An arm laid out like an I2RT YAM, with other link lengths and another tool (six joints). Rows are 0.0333 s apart.
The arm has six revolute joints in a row. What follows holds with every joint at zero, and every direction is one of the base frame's.
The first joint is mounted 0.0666 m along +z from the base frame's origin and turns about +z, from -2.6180 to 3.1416 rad.
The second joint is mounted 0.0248 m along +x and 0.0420 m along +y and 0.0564 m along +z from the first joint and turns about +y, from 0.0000 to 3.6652 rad.
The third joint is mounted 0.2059 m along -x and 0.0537 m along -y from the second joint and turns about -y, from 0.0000 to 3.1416 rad.
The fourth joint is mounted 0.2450 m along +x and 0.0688 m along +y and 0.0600 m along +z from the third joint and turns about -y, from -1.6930 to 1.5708 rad.
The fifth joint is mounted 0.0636 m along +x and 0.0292 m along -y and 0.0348 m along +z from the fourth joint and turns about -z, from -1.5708 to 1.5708 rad.
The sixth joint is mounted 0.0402 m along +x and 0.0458 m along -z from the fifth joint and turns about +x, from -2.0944 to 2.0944 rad.
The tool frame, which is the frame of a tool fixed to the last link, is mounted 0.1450 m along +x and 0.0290 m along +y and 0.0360 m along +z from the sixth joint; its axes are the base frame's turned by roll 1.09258, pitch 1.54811 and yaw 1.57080 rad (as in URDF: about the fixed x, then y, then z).
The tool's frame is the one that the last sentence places.
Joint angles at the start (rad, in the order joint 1, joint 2, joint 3, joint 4, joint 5, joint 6):
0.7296, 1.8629, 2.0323, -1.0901, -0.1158, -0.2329
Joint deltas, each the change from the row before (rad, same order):
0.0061, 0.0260, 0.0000, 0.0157, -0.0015, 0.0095
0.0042, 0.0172, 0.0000, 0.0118, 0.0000, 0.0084
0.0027, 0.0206, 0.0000, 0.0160, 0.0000, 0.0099
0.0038, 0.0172, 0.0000, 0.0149, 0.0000, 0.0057
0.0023, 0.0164, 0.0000, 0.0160, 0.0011, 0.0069
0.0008, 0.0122, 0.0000, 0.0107, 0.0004, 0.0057
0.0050, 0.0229, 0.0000, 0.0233, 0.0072, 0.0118
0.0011, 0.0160, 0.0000, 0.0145, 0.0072, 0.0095
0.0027, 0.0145, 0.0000, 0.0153, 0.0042, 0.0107
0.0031, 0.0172, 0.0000, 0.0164, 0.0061, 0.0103
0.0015, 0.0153, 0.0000, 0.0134, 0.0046, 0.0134
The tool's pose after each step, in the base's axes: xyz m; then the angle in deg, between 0 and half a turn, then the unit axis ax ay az. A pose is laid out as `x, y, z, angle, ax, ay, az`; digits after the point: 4 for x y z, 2 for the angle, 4 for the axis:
0.3003, 0.3873, 0.2284, 159.88, -0.5075, 0.7933, 0.3362
0.3019, 0.3912, 0.2225, 160.22, -0.5049, 0.7944, 0.3376
0.3050, 0.3954, 0.2156, 160.48, -0.5012, 0.7960, 0.3393
0.3069, 0.3994, 0.2100, 160.65, -0.5000, 0.7963, 0.3404
0.3096, 0.4030, 0.2048, 160.67, -0.4978, 0.7973, 0.3414
0.3117, 0.4052, 0.2008, 160.74, -0.4955, 0.7984, 0.3422
0.3157, 0.4101, 0.1933, 160.62, -0.4918, 0.8008, 0.3419
0.3194, 0.4122, 0.1876, 160.54, -0.4874, 0.8040, 0.3406
0.3221, 0.4152, 0.1829, 160.42, -0.4836, 0.8060, 0.3413
0.3251, 0.4183, 0.1769, 160.36, -0.4798, 0.8085, 0.3408
0.3281, 0.4205, 0.1715, 160.33, -0.4741, 0.8116, 0.3413

